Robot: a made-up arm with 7 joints.
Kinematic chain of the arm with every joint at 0, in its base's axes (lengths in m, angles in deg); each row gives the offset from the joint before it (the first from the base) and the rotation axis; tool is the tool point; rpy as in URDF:
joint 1: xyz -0.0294 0.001 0.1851 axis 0 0.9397 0.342
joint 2: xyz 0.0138 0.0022 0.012 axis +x
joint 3: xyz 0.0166 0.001 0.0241 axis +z
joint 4: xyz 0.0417 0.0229 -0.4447 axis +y
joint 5: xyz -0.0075 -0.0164 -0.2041 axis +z
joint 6: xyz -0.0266 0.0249 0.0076 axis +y
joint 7: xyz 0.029 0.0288 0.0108 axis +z
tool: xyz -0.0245 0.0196 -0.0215 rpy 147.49 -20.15 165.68
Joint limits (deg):
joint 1: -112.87..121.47
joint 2: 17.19..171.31
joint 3: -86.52..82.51
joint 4: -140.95..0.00
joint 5: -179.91..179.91
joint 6: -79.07..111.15
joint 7: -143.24..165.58
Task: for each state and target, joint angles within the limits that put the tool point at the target. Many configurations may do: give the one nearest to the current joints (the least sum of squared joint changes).
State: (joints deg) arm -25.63 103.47 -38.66 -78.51 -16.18 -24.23 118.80
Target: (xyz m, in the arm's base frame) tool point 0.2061 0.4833 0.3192
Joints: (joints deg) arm -20.20 111.50 -46.01 -70.09 -15.45 -25.20 118.70
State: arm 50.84 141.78 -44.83 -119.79 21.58 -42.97 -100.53
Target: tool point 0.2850 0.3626 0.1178
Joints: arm 76.23 154.91 -32.00 -106.00 26.97 -39.24 -95.49
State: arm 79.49 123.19 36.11 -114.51 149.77 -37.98 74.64
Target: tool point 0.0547 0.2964 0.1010
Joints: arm 87.27 113.95 30.87 -140.95 179.91 4.76 55.10
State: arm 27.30 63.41 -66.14 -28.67 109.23 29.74 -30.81
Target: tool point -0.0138 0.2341 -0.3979
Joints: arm 4.32 35.77 -62.86 -50.06 114.88 29.60 -26.74
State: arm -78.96 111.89 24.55 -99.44 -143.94 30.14 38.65
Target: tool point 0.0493 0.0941 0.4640
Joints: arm -110.99 70.35 2.38 -132.96 -145.97 29.06 30.46
